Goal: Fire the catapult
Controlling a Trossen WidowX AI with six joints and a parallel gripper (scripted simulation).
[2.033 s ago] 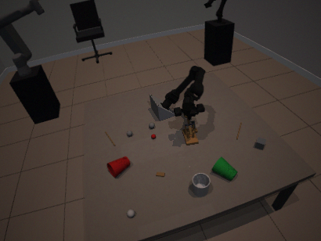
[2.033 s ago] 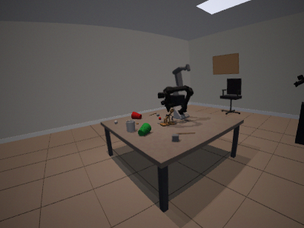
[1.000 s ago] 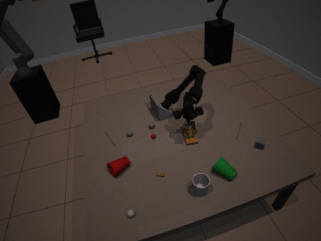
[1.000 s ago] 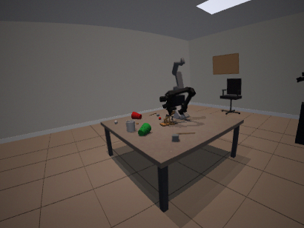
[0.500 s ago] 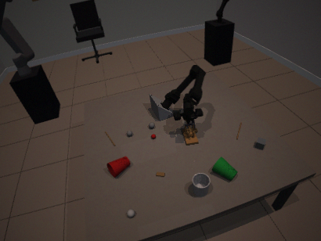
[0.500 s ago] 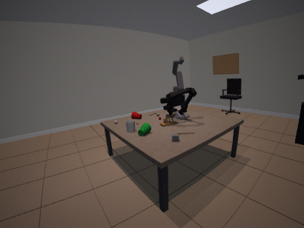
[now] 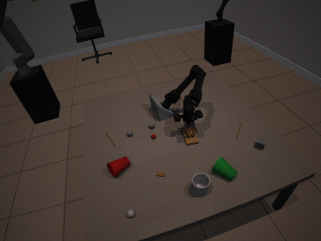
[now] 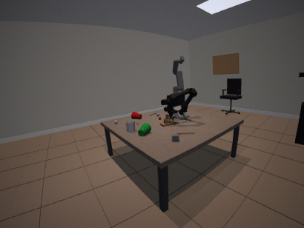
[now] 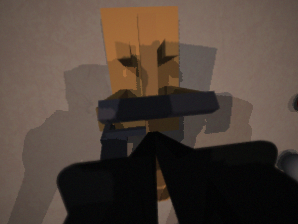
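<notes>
Right now the wooden catapult is 2 cm ahead of my gripper tip, 2 cm to the left of it and 1 cm below it. Round my gripper tip: white mug: 44 cm ahead, 12 cm to the right, 3 cm below; red ball: 4 cm behind, 24 cm to the right, 5 cm below; small wood block: 26 cm ahead, 29 cm to the right, 6 cm below.
</notes>
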